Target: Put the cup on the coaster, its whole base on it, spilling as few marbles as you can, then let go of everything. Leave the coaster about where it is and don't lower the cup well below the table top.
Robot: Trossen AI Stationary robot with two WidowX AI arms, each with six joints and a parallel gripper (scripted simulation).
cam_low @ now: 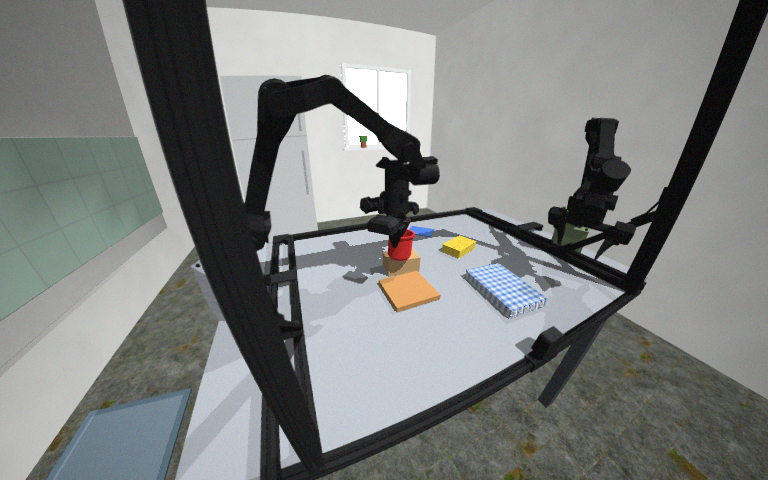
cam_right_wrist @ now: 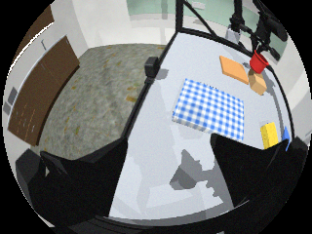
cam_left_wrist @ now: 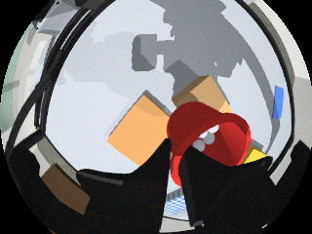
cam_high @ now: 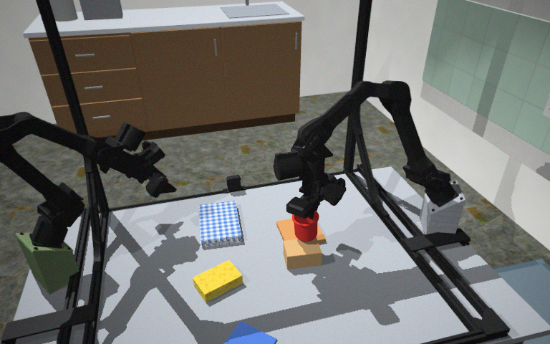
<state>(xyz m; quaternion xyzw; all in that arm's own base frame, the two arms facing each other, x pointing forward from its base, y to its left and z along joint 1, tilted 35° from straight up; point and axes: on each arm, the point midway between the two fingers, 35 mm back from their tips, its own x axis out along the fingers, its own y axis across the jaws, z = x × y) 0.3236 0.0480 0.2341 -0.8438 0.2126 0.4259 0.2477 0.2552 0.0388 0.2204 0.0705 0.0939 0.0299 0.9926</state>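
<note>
Right now the red cup is 4 cm below my left hand, 2 cm to the right of it and 2 cm ahead of it. Also, from my left hand: blue flat piece 29 cm ahead, 22 cm to the right, 14 cm below; then tan block 11 cm below, 5 cm ahead, 4 cm to the right; then flat orange square 13 cm below, 6 cm behind, 2 cm to the right.
</note>
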